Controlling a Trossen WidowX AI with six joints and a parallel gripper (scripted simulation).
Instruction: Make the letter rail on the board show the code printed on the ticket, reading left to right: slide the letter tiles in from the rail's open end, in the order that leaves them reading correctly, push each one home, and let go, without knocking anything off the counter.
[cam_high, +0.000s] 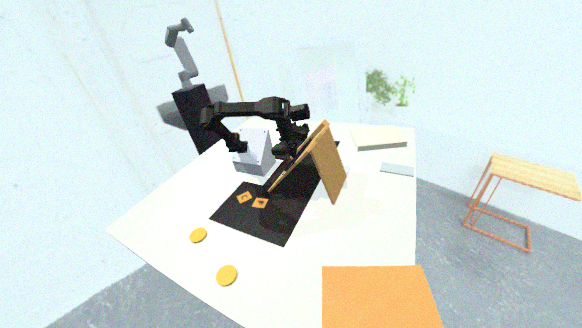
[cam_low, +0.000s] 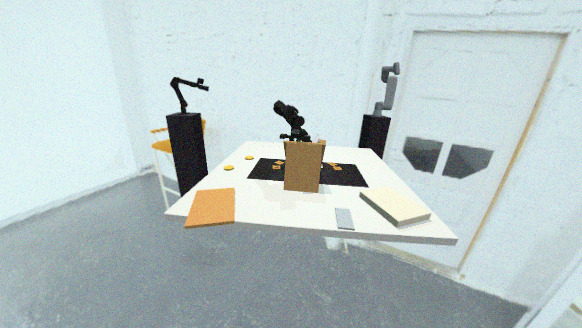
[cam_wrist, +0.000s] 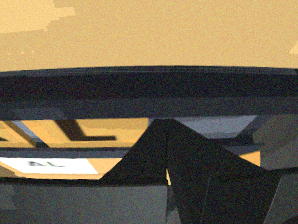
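Right now my gripper tip is 4 cm past the white ticket, 10 cm to the right of it and 8 cm above it. Also, from my gripper tip: black mat: 15 cm behind, 12 cm to the left, 18 cm below; letter tile: 1 cm ahead, 3 cm to the left; grey card: 44 cm ahead, 20 cm to the left, 18 cm below.
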